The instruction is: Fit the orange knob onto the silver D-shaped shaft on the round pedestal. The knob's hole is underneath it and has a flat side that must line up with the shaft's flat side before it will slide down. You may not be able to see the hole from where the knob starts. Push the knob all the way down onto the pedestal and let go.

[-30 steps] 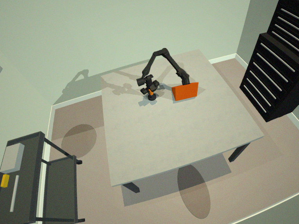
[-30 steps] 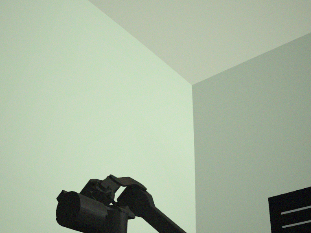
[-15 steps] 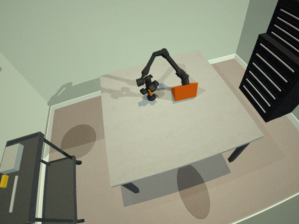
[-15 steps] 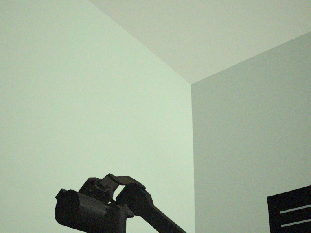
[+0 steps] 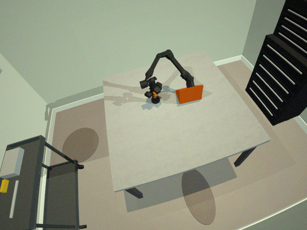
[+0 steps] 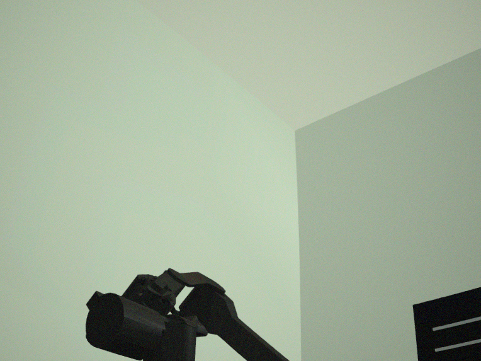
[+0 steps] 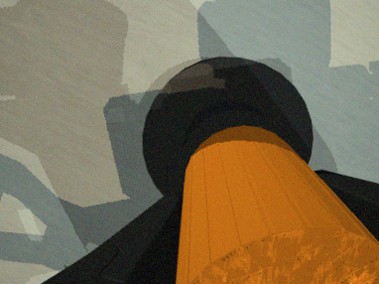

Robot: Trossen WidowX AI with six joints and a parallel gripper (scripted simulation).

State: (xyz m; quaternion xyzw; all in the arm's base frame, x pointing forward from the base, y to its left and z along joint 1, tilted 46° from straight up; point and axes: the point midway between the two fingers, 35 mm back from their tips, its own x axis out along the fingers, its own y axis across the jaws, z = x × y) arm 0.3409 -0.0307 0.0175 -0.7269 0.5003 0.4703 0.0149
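Now: the orange knob 3 cm above my gripper tip. The rest, counted from my gripper tip: round black pedestal (4 cm below).
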